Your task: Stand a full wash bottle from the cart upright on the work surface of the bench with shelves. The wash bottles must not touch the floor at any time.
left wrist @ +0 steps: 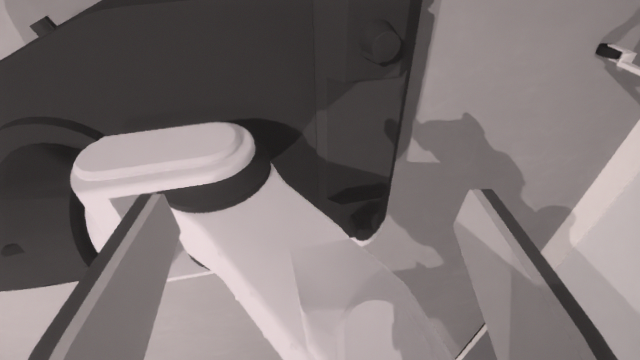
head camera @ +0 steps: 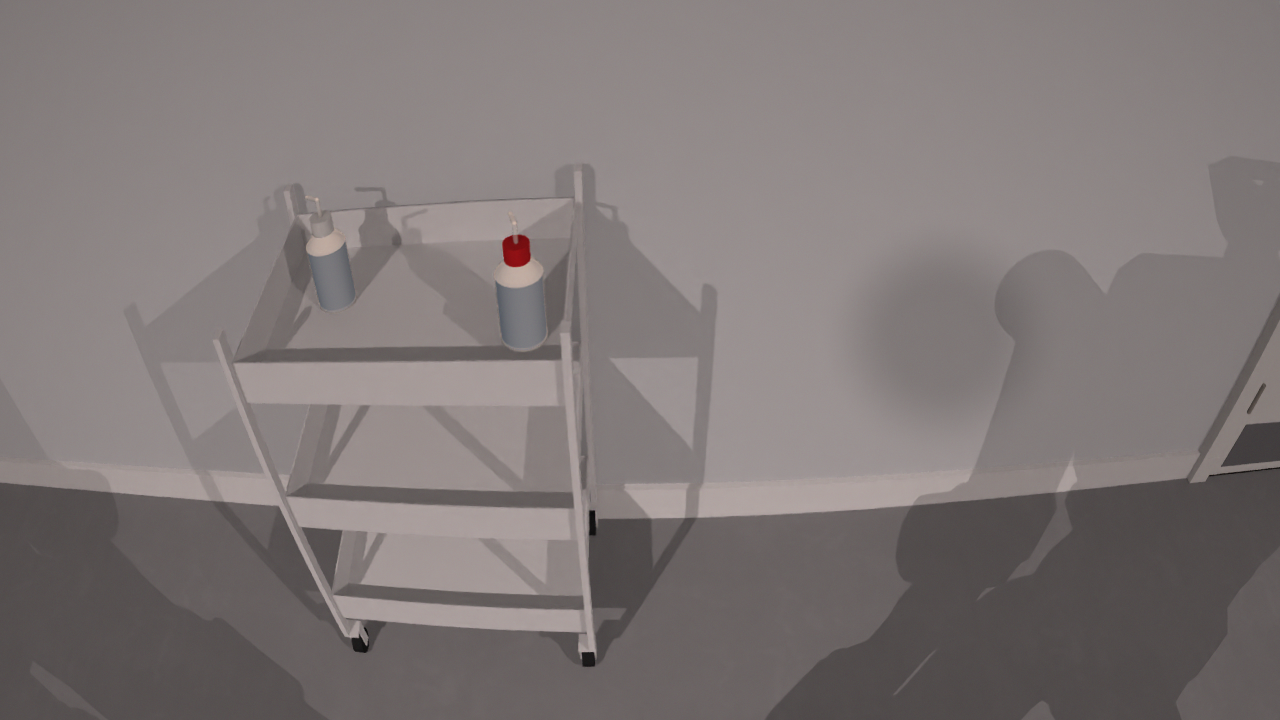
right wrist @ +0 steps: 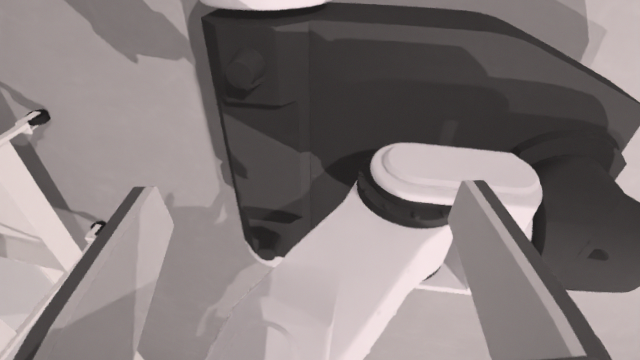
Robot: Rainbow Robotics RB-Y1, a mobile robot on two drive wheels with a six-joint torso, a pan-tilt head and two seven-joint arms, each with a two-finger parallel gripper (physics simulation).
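Places are measured from the robot's base along level axes (x left, y ahead, z down), in metres.
Where they show: left gripper, fingertip midpoint: (left wrist: pixel 318 210); right gripper, fingertip midpoint: (right wrist: pixel 310 203).
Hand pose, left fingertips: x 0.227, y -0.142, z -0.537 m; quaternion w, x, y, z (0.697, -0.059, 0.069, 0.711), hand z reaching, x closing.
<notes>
After its pixels a point has its place.
A white three-tier cart (head camera: pixel 402 383) {x 0.241, y 0.659, z -0.698 m} stands against the wall, left of centre in the head view. On its top tray a wash bottle with a red cap (head camera: pixel 521 308) {x 0.099, y 0.745, z -0.732 m} stands upright near the front right corner. A wash bottle with a grey cap (head camera: pixel 332 271) {x 0.366, y 0.838, z -0.735 m} stands upright at the left side of the same tray. Both look filled with blue-grey up to the shoulder. My left gripper (left wrist: pixel 318 210) {x 0.227, y -0.142, z -0.537 m} is open and empty. My right gripper (right wrist: pixel 310 203) {x -0.251, y -0.141, z -0.538 m} is open and empty. Neither gripper shows in the head view. The bench with shelves does not show.
A plain wall with a pale skirting board (head camera: pixel 769 498) {x -0.296, y 0.987, z -0.053 m} runs behind the cart. Part of a door or cabinet front (head camera: pixel 1271 394) {x -1.515, y 0.947, z -0.289 m} shows at the far right. Cart wheels (right wrist: pixel 38 117) {x 0.043, y 0.648, z -0.040 m} show left in the right wrist view. My dark base (left wrist: pixel 210 65) {x 0.146, y -0.217, z -0.169 m} (right wrist: pixel 400 105) {x -0.115, y -0.209, z -0.169 m} fills much of both wrist views.
</notes>
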